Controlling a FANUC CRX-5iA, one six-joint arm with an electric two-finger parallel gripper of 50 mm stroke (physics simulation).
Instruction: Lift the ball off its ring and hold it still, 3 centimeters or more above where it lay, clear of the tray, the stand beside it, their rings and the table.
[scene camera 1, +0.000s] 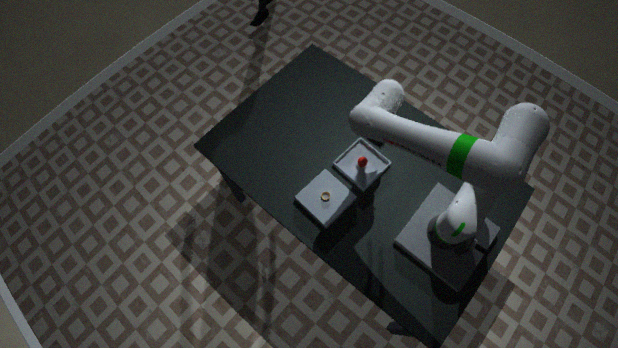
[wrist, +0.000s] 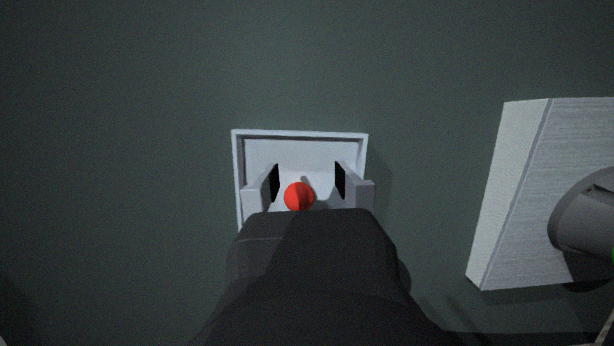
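Seen in the pictures: gripper, fingertip midpoint: (scene camera 1: 376, 143) (wrist: 306, 174); arm's base, link origin: (scene camera 1: 444, 232) (wrist: 593, 210).
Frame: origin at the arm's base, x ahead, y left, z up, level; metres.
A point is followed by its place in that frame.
A red ball (scene camera 1: 362, 162) {y -0.068, x 0.452, z 0.004 m} (wrist: 298, 196) {y -0.089, x 0.456, z 0.006 m} is inside the light grey square tray (scene camera 1: 347, 151) {y -0.092, x 0.545, z -0.029 m} (wrist: 300, 133) {y -0.171, x 0.443, z -0.019 m}. No ring shows under it. My gripper (wrist: 306, 174) {y -0.141, x 0.440, z 0.082 m} is open and empty in the wrist view, with its fingers over the tray. The ball appears between the two fingers, nearer the left one and slightly lower in the picture than the pads. The height gap between fingers and ball is hard to tell. In the scene view the arm hides the fingers. The grey stand (scene camera 1: 311, 195) {y 0.187, x 0.547, z -0.011 m} is beside the tray, with a small golden ring (scene camera 1: 321, 196) {y 0.169, x 0.508, z -0.002 m} on top.
The dark table (scene camera 1: 280, 115) {y -0.078, x 0.935, z -0.047 m} bears everything. The robot's grey base plate (scene camera 1: 417, 230) {y 0.059, x 0.098, z -0.004 m} (wrist: 530, 225) {y 0.011, x 0.103, z 0.000 m} is at the right in both views. The white forearm (scene camera 1: 425, 142) {y 0.059, x 0.252, z 0.551 m} reaches over the table near the tray. The gripper body hides the tray's near part in the wrist view.
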